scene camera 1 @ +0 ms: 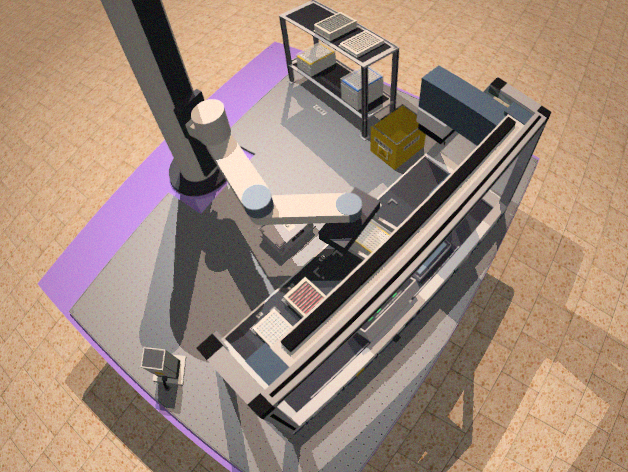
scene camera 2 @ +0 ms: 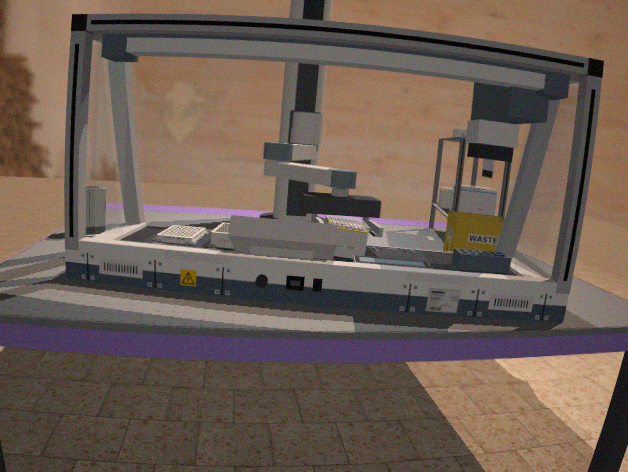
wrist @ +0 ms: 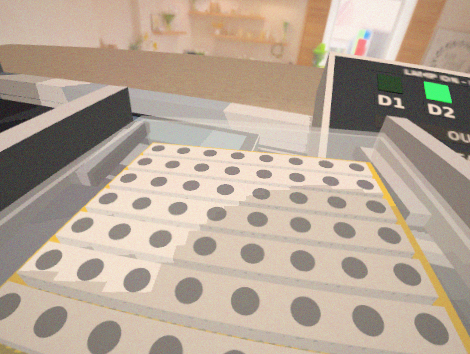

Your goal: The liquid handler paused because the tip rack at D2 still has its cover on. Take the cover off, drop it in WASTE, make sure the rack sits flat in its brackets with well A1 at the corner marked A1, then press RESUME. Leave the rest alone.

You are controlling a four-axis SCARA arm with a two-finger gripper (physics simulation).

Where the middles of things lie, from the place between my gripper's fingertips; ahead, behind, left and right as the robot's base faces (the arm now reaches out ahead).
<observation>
The yellow WASTE bin (scene camera 1: 397, 133) lies 23 cm behind my hand, 42 cm to the left of it and 5 cm below it.
</observation>
